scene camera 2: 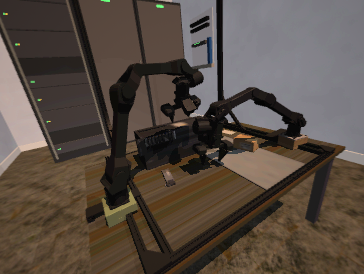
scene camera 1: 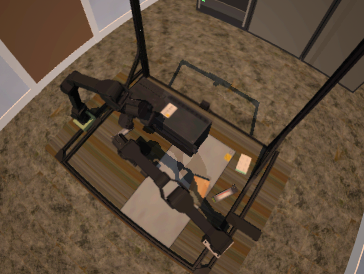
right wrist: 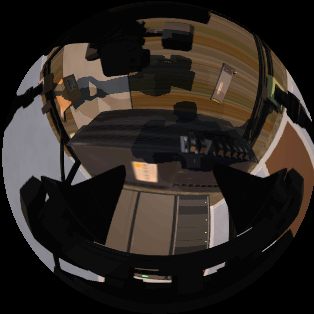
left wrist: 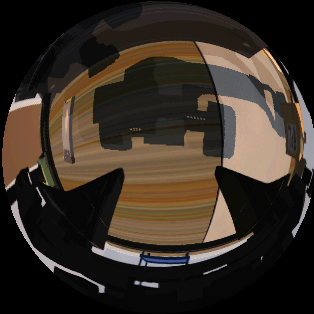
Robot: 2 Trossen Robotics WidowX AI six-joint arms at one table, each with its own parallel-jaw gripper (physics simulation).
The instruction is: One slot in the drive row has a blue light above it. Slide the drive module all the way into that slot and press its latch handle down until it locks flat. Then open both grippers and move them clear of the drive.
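Seen in the pictures: left gripper, between the fingertips: point(scene camera 2: 210, 162) point(right wrist: 147, 46) point(left wrist: 171, 171); right gripper, between the fingertips: point(scene camera 2: 180, 119) point(right wrist: 170, 168); left arm's base, origin of its link: point(scene camera 2: 293, 135) point(scene camera 1: 218, 242); right arm's base, origin of its link: point(scene camera 2: 118, 200) point(scene camera 1: 83, 118) point(left wrist: 41, 173).
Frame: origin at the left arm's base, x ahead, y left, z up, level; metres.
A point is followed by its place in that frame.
Observation:
A silver drive module point(scene camera 2: 168, 177) @[y 0.001, x 0.740, z -0.052 m] point(left wrist: 68, 131) @[y -0.012, x 0.722, z -0.053 m] point(right wrist: 223, 83) @[y -0.017, x 0.740, z -0.052 m] lies flat on the table in front of the black chassis point(scene camera 1: 187, 131) @[y -0.223, x 0.453, z 0.115 m] point(scene camera 2: 150, 156) @[y -0.128, x 0.793, z 0.009 m] point(left wrist: 200, 30) point(right wrist: 105, 155) @[y -0.204, x 0.507, z 0.114 m]. In scene camera 1 it is partly hidden. The drive row point(scene camera 2: 159, 138) @[y -0.126, x 0.734, z 0.095 m] point(right wrist: 217, 147) @[y -0.133, x 0.709, z 0.100 m] runs along the chassis edge; no blue light can be made out. My right gripper point(scene camera 1: 136, 119) point(scene camera 2: 183, 116) @[y -0.118, x 0.620, z 0.175 m] point(right wrist: 170, 168) @[y -0.118, x 0.620, z 0.175 m] is open and empty above the chassis. My left gripper point(scene camera 1: 120, 142) point(scene camera 2: 212, 159) @[y 0.021, x 0.533, z -0.023 m] point(left wrist: 171, 171) @[y 0.021, x 0.533, z -0.023 m] is open and empty, low over the table in front of the chassis.
A pale mat point(scene camera 1: 152, 212) @[y 0.128, x 0.306, z -0.059 m] point(scene camera 2: 265, 167) @[y 0.120, x 0.305, z -0.059 m] lies beside the chassis. An orange-brown box point(scene camera 1: 201, 186) @[y -0.122, x 0.240, z 0.000 m] point(scene camera 2: 245, 143) @[y -0.066, x 0.269, z -0.016 m], a second slim module point(scene camera 1: 225, 193) @[y -0.196, x 0.137, z -0.052 m] and a white card point(scene camera 1: 243, 163) @[y -0.382, x 0.180, z -0.060 m] lie towards the left arm's base. Dark frame rails point(scene camera 1: 125, 227) edge the table.

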